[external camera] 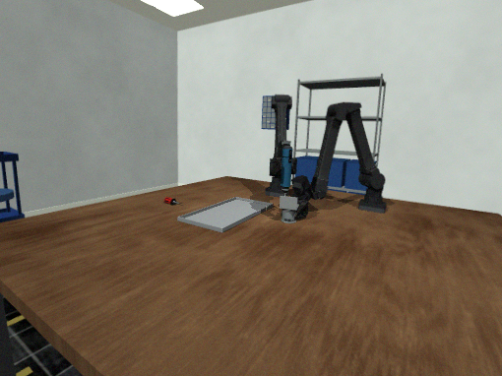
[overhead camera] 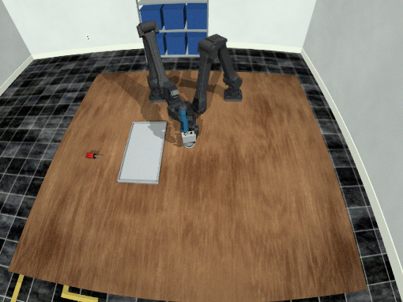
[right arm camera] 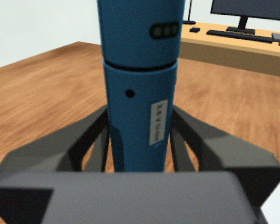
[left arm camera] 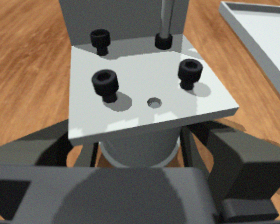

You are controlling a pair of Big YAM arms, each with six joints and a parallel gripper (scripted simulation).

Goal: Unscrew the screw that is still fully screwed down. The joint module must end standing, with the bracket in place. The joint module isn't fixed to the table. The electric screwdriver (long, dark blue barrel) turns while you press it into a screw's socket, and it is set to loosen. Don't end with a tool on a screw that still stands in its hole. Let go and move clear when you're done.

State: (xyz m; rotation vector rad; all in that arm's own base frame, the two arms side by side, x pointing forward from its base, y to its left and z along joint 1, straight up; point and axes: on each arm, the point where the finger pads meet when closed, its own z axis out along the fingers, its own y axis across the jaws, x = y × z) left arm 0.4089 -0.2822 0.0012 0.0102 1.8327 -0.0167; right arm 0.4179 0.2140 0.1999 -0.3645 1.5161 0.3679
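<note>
Right now the grey bracket is 5 cm above my left hand. The rest, counted from my left hand: screw (5 cm above, 2 cm behind, 1 cm to the left); then flat grey tray (26 cm to the right, 5 cm ahead, 2 cm below); then small red-handled tool (56 cm to the right, 9 cm ahead, 1 cm below).
</note>
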